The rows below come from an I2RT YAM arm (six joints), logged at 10 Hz.
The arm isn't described. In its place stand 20 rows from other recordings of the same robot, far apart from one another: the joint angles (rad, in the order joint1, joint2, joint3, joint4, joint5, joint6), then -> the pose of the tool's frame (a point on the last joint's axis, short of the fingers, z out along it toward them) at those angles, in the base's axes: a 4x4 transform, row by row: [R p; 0 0 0 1], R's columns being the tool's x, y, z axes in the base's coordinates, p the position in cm.
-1.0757 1.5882 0.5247 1.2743 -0.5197 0.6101 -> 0.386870, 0.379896, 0.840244, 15.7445; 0.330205, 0.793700, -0.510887, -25.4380; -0.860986, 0.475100, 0.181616, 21.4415; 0, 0, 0, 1
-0.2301 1.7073 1.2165 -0.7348 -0.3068 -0.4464 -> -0.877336, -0.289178, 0.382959, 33.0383; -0.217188, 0.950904, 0.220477, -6.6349; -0.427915, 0.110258, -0.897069, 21.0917; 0, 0, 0, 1
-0.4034 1.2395 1.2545 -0.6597 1.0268 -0.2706 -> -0.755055, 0.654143, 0.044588, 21.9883; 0.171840, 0.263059, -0.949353, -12.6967; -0.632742, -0.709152, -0.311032, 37.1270; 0, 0, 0, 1
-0.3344 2.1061 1.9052 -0.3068 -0.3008 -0.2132 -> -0.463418, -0.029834, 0.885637, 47.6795; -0.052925, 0.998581, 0.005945, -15.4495; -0.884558, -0.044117, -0.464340, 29.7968; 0, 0, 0, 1
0.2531 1.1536 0.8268 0.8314 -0.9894 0.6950 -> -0.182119, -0.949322, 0.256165, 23.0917; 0.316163, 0.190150, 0.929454, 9.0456; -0.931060, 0.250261, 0.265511, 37.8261; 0, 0, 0, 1
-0.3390 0.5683 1.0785 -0.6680 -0.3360 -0.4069 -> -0.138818, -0.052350, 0.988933, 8.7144; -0.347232, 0.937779, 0.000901, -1.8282; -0.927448, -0.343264, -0.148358, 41.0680; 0, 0, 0, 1
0.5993 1.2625 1.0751 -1.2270 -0.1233 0.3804 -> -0.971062, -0.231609, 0.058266, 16.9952; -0.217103, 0.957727, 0.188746, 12.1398; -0.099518, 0.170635, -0.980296, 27.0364; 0, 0, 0, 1
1.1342 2.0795 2.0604 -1.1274 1.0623 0.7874 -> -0.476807, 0.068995, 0.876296, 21.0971; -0.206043, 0.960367, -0.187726, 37.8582; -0.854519, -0.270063, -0.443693, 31.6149; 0, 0, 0, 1
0.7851 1.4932 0.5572 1.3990 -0.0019 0.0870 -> 0.253191, -0.732869, 0.631505, 20.5919; 0.375884, 0.676011, 0.633814, 20.5892; -0.891406, 0.076897, 0.446633, 26.3966; 0, 0, 0, 1
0.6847 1.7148 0.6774 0.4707 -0.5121 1.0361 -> -0.961802, -0.086313, 0.259783, 23.8962; 0.183013, 0.502992, 0.844693, 21.7625; -0.203576, 0.859971, -0.467982, 13.7924; 0, 0, 0, 1
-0.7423 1.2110 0.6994 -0.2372 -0.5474 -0.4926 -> -0.582127, 0.023794, 0.812750, 19.4195; -0.013987, 0.999131, -0.039268, -15.2994; -0.812978, -0.034227, -0.581288, 22.1900; 0, 0, 0, 1
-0.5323 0.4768 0.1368 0.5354 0.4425 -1.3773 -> -0.773085, 0.321961, 0.546516, 11.3391; -0.573864, 0.012035, -0.818862, -8.4480; -0.270219, -0.946676, 0.175458, 23.0136; 0, 0, 0, 1
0.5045 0.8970 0.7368 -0.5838 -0.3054 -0.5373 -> -0.174255, -0.865859, 0.468959, 15.7772; -0.653820, 0.457851, 0.602405, 9.9343; -0.736312, -0.201643, -0.645898, 26.6848; 0, 0, 0, 1
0.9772 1.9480 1.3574 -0.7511 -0.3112 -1.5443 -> 0.813291, -0.566477, -0.132896, 20.2759; -0.496057, -0.794413, 0.350479, 31.9973; -0.304113, -0.219118, -0.927094, 16.7277; 0, 0, 0, 1
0.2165 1.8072 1.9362 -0.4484 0.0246 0.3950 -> -0.356912, -0.059151, 0.932263, 41.1479; 0.315385, 0.931763, 0.179863, 8.9607; -0.879287, 0.358217, -0.313902, 42.6767; 0, 0, 0, 1
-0.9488 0.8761 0.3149 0.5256 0.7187 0.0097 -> -0.011085, 0.995239, -0.096831, 9.2286; 0.027992, -0.096490, -0.994940, -16.8953; -0.999547, -0.013740, -0.026789, 23.3139; 0, 0, 0, 1
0.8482 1.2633 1.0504 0.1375 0.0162 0.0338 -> -0.074773, -0.737204, 0.671520, 19.9840; -0.033716, 0.674889, 0.737149, 22.5788; -0.996630, 0.032478, -0.075319, 36.3741; 0, 0, 0, 1
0.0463 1.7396 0.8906 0.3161 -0.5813 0.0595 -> -0.536986, -0.480062, 0.693676, 35.9344; 0.024871, 0.812923, 0.581840, 3.6219; -0.843224, 0.329692, -0.424589, 17.6782; 0, 0, 0, 1
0.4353 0.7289 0.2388 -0.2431 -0.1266 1.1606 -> -0.703618, 0.355756, 0.615109, 13.2944; 0.676046, 0.601729, 0.425305, 6.6783; -0.218824, 0.715094, -0.663895, 15.3792; 0, 0, 0, 1
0.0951 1.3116 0.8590 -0.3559 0.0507 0.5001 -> -0.660579, 0.292594, 0.691392, 27.3492; 0.418060, 0.908295, 0.015042, 2.4276; -0.623587, 0.298980, -0.722323, 23.6267; 0, 0, 0, 1
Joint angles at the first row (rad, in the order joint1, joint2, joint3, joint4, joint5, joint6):
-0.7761, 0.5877, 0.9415, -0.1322, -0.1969, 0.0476
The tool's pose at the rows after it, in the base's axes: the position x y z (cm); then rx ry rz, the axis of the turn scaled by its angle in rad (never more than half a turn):
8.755, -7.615, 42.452, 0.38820, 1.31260, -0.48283
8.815, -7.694, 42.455, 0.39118, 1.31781, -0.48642
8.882, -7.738, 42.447, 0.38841, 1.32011, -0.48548
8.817, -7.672, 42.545, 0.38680, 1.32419, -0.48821
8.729, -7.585, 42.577, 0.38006, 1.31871, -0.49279
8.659, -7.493, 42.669, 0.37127, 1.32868, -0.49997
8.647, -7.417, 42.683, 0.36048, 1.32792, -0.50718
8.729, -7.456, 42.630, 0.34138, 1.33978, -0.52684
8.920, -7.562, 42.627, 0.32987, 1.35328, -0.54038
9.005, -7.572, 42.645, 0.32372, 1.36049, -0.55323
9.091, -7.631, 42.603, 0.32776, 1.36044, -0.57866
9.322, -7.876, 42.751, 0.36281, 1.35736, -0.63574
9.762, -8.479, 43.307, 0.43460, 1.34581, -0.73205
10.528, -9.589, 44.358, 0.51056, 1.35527, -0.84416
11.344, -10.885, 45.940, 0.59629, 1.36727, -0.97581
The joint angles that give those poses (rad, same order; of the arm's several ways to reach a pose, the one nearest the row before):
-0.7758, 0.5873, 0.9388, -0.1289, -0.1964, 0.0447
-0.7761, 0.5916, 0.9416, -0.1332, -0.1934, 0.0413
-0.7755, 0.5944, 0.9419, -0.1320, -0.1956, 0.0395
-0.7753, 0.5940, 0.9482, -0.1420, -0.1957, 0.0350
-0.7758, 0.5893, 0.9461, -0.1371, -0.1972, 0.0312
-0.7752, 0.5888, 0.9540, -0.1520, -0.2002, 0.0174
-0.7708, 0.5864, 0.9527, -0.1490, -0.1991, 0.0067
-0.7687, 0.5890, 0.9526, -0.1514, -0.2005, -0.0219
-0.7626, 0.5977, 0.9568, -0.1564, -0.1963, -0.0440
-0.7554, 0.6012, 0.9600, -0.1610, -0.1868, -0.0606
-0.7461, 0.6032, 0.9576, -0.1563, -0.1600, -0.0782
-0.7253, 0.6173, 0.9651, -0.1522, -0.0815, -0.1037
-0.7017, 0.6540, 0.9911, -0.1414, 0.0488, -0.1365
-0.6960, 0.7246, 1.0526, -0.1494, 0.1719, -0.1809
-0.6963, 0.8126, 1.1463, -0.1730, 0.3067, -0.2332

